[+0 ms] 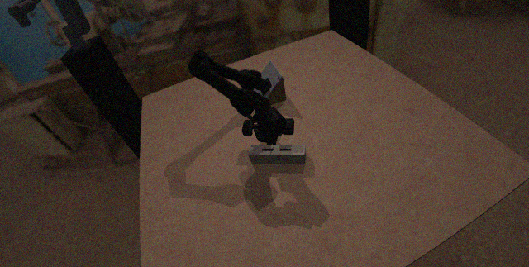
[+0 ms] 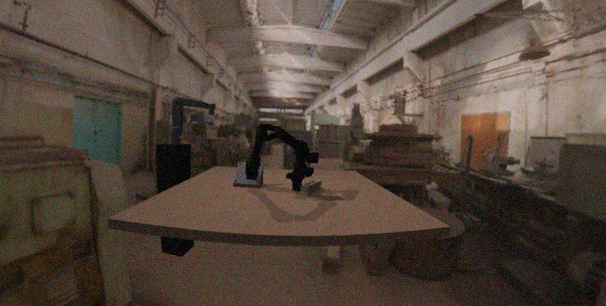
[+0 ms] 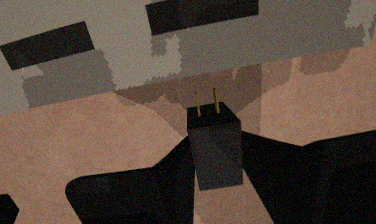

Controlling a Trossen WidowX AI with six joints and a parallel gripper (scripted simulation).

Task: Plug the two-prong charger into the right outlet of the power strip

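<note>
The dark two-prong charger lies 2 cm ahead of my gripper tip, 1 cm to the right of it and 1 cm above it.
</note>
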